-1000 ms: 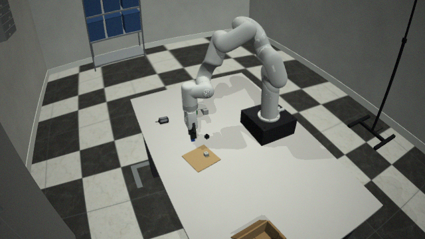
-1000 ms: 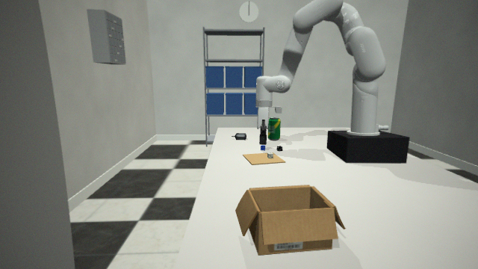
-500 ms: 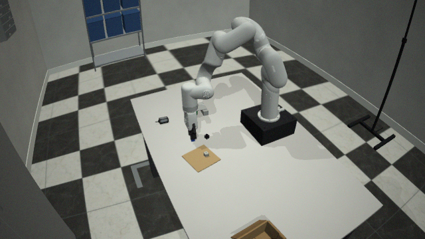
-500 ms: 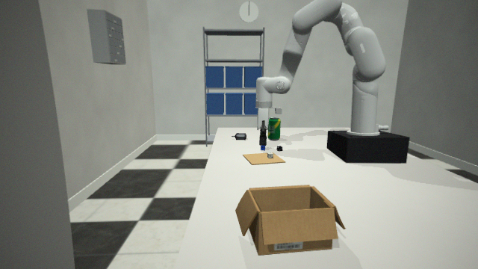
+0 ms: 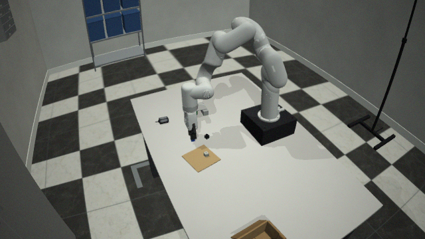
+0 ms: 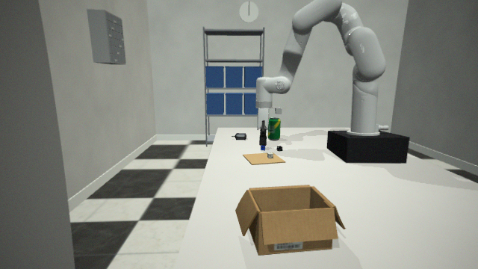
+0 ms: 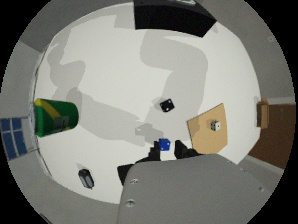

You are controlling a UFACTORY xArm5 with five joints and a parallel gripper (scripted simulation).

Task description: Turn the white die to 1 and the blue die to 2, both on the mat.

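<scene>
The blue die lies 40 mm below my hand. Also, from my hand: tan mat: 10 mm ahead, 140 mm to the left, 40 mm below; then black die: 80 mm behind, 10 mm to the left, 40 mm below; then white die: 20 mm behind, 140 mm to the left, 30 mm below.
</scene>
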